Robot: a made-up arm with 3 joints. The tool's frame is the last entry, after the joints.
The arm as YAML. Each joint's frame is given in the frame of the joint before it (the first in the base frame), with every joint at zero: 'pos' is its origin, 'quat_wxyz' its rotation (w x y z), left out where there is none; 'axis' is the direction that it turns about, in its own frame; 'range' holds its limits. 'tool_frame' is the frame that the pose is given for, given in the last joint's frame.
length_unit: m
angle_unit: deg
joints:
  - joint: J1
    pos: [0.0, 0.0, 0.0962]
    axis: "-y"
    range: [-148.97, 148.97]
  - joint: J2
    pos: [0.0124, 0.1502, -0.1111]
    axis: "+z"
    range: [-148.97, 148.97]
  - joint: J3
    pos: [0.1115, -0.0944, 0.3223]
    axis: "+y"
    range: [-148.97, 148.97]
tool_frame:
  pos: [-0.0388, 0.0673, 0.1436]
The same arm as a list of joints. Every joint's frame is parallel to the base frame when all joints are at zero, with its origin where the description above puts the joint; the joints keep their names.
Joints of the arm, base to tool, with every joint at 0 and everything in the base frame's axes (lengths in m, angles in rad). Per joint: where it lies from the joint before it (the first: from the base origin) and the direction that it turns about. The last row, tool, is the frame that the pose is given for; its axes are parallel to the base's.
J1: axis 0 -1 0 xyz 0.0000 0.0000 0.0962
J2: axis 0 0 1 xyz 0.0124 0.1502 -0.1111
J3: axis 0 1 0 xyz 0.1115 -0.0944 0.3223
tool: xyz -0.0388 0.0673 0.1436
Joint limits (rad, base to tool): -2.6000..2.6000 -2.6000..2.6000 -2.6000..2.6000

